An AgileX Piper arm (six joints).
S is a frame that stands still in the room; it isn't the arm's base.
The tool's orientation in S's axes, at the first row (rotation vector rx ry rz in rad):
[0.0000 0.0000 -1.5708]
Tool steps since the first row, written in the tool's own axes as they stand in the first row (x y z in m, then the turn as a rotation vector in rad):
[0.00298 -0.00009 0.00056 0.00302 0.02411 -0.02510]
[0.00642 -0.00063 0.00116 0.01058 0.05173 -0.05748]
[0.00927 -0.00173 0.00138 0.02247 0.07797 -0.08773]
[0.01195 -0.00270 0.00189 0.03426 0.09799 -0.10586]
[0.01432 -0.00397 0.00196 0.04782 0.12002 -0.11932]
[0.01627 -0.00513 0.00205 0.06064 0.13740 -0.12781]
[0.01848 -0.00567 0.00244 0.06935 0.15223 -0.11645]
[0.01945 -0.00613 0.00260 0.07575 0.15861 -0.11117]
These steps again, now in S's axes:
[-0.00009 -0.00298 0.00056 0.02411 -0.00302 -0.02510]
[-0.00063 -0.00642 0.00116 0.05173 -0.01058 -0.05748]
[-0.00173 -0.00927 0.00138 0.07797 -0.02247 -0.08773]
[-0.00270 -0.01195 0.00189 0.09799 -0.03426 -0.10586]
[-0.00397 -0.01432 0.00196 0.12002 -0.04782 -0.11932]
[-0.00513 -0.01627 0.00205 0.13740 -0.06064 -0.12781]
[-0.00567 -0.01848 0.00244 0.15223 -0.06935 -0.11645]
[-0.00613 -0.01945 0.00260 0.15861 -0.07575 -0.11117]

